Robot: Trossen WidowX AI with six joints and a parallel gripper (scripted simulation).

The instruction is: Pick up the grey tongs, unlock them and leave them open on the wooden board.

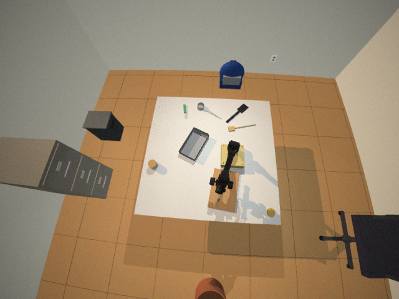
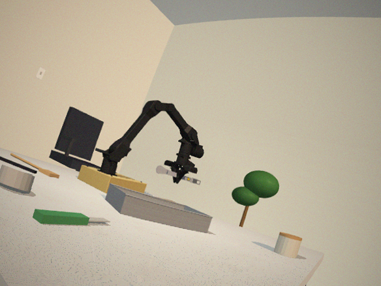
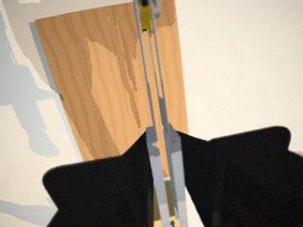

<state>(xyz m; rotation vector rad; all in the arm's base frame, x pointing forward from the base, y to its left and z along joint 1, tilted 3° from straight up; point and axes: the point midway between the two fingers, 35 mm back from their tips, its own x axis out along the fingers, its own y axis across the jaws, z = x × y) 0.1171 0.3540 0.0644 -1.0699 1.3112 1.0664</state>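
The yellow lock piece is 80 mm to the left of my gripper tip, 40 mm above it and 20 mm ahead of it. Also, from my gripper tip: grey roasting tin (430 mm to the right, 240 mm ahead, 90 mm below); yellow disc (450 mm behind, 210 mm to the left, 110 mm below); wooden board (110 mm below, 40 mm behind, 20 mm to the left).
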